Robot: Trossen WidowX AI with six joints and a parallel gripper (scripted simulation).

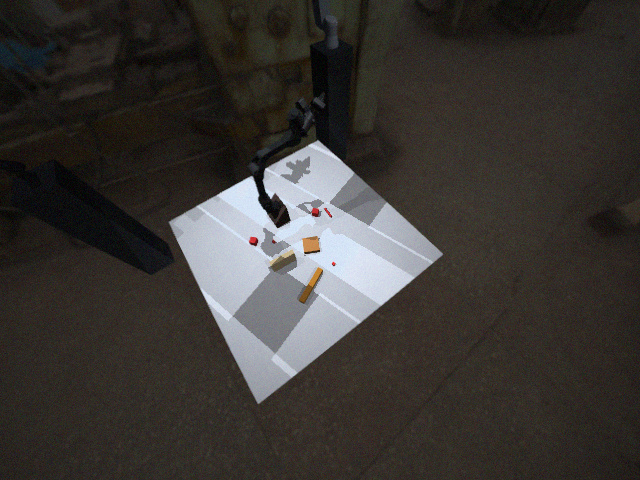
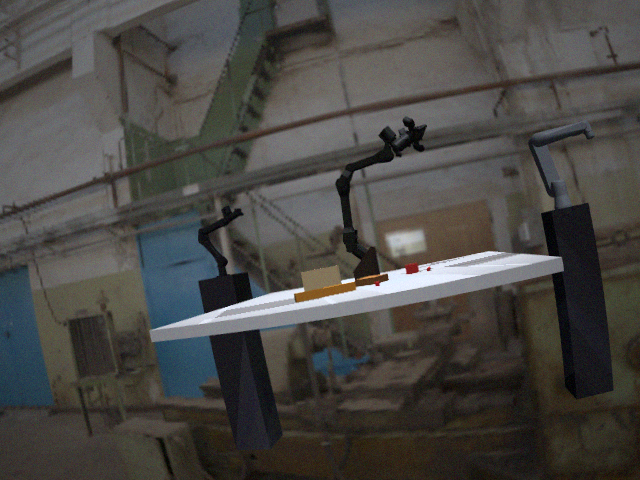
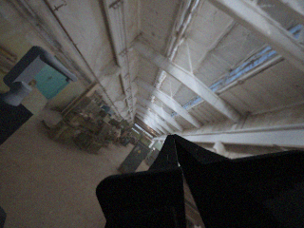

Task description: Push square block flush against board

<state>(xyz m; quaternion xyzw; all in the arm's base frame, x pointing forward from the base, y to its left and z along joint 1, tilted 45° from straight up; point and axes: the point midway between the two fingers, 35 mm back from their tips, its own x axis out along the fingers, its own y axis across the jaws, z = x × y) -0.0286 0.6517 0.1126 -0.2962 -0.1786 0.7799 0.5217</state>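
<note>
The pale tan slab lies 620 mm below my gripper tip, 560 mm to the right of it and 350 mm ahead of it. From my gripper tip the other things lie so: square block 650 mm below, 360 mm to the right, 350 mm ahead; then thin red stick 660 mm below, 200 mm ahead, 130 mm to the right.
</note>
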